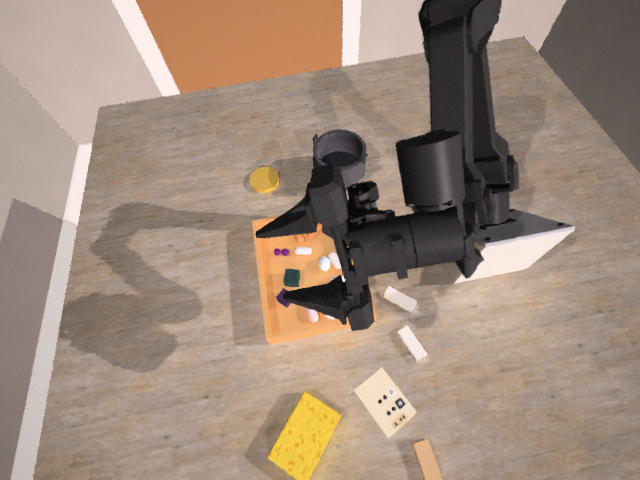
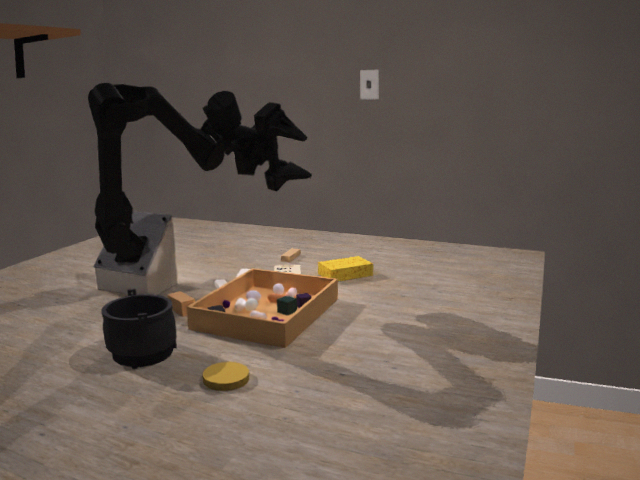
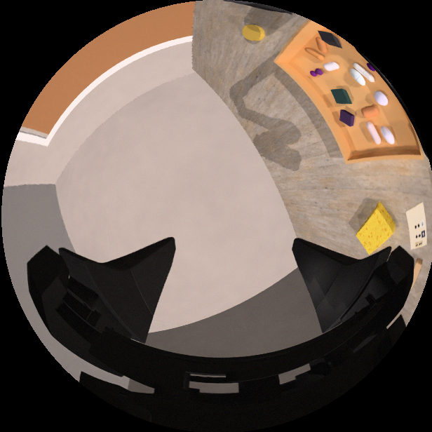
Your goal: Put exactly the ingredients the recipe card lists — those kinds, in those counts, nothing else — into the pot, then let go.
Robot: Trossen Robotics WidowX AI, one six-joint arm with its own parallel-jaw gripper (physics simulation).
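Where they show: gripper, fingertip midpoint: [image 1: 270,267] [image 2: 308,158]; arm's base at its link origin: [image 2: 131,249].
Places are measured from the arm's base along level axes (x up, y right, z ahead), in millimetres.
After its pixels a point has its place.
My gripper [image 1: 270,265] {x 199, y -73, z 392 mm} [image 2: 309,156] {x 199, y -73, z 392 mm} [image 3: 236,244] is open and empty, high above the table, level with the tray side. The dark grey pot [image 1: 340,149] {x -66, y 315, z 193 mm} [image 2: 139,330] {x -27, y 311, z 247 mm} stands upright; its floor is partly hidden. The orange tray [image 1: 262,310] {x -48, y -34, z 443 mm} [image 2: 237,330] {x -77, y 157, z 339 mm} [image 3: 320,107] holds a dark green cube [image 1: 292,277] {x -60, y 19, z 378 mm} [image 2: 286,304] {x -65, y 41, z 385 mm} [image 3: 341,96], a dark purple cube [image 1: 282,297] {x -64, y -14, z 406 mm} [image 3: 347,118], a black block [image 3: 330,39], purple berries [image 1: 281,252] {x -75, y 86, z 388 mm} [image 3: 316,72], orange pieces [image 3: 370,111] and several white and pink pieces [image 3: 373,132]. The recipe card [image 1: 385,401] {x -92, y -233, z 275 mm} [image 2: 287,269] {x -92, y -241, z 273 mm} [image 3: 416,225] lies flat; its marks are too small to read surely.
A yellow disc [image 1: 264,179] {x -81, y 291, z 388 mm} [image 2: 225,375] {x -81, y 304, z 392 mm} [image 3: 253,33] lies near the pot. A yellow sponge [image 1: 305,436] {x -64, y -248, z 417 mm} [image 2: 345,268] {x -65, y -210, z 428 mm} [image 3: 376,228] lies beside the card. Two white blocks [image 1: 400,299] {x -82, y -73, z 188 mm} [image 1: 412,343] {x -81, y -156, z 197 mm}, a tan block [image 1: 428,458] {x -78, y -325, z 241 mm} [image 2: 291,254] {x -79, y -321, z 252 mm} and an orange block [image 2: 181,303] {x -66, y 99, z 188 mm} lie outside the tray.
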